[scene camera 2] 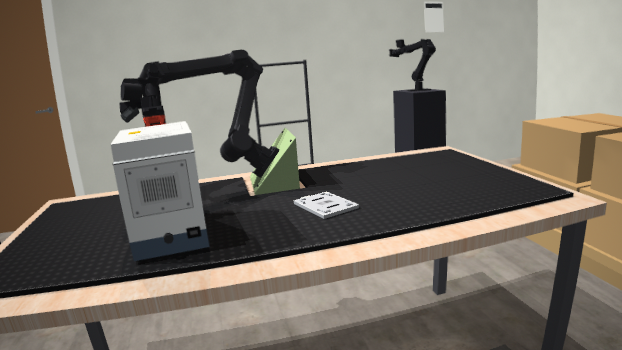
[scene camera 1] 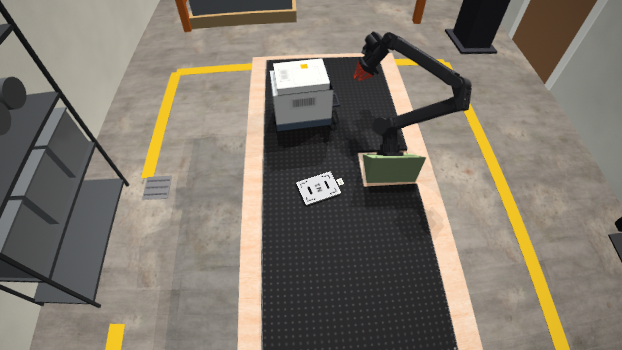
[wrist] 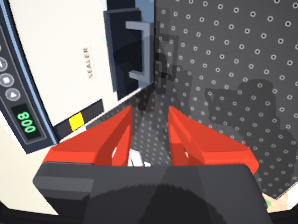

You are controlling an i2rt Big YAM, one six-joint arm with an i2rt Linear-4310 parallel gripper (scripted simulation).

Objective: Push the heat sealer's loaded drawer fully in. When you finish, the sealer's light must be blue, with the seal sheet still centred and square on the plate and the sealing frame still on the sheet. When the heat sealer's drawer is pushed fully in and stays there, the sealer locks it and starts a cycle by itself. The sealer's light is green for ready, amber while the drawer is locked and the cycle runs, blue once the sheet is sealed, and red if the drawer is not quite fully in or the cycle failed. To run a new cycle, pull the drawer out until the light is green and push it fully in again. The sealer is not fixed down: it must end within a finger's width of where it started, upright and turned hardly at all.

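Observation:
There is a heat sealer (scene camera 1: pixel 302 93) here, and I find it again in another view, as the sealer (scene camera 2: pixel 156 174). The wrist view shows the sealer (wrist: pixel 69 69) too, and in that same view I see my own gripper (wrist: pixel 150 113).

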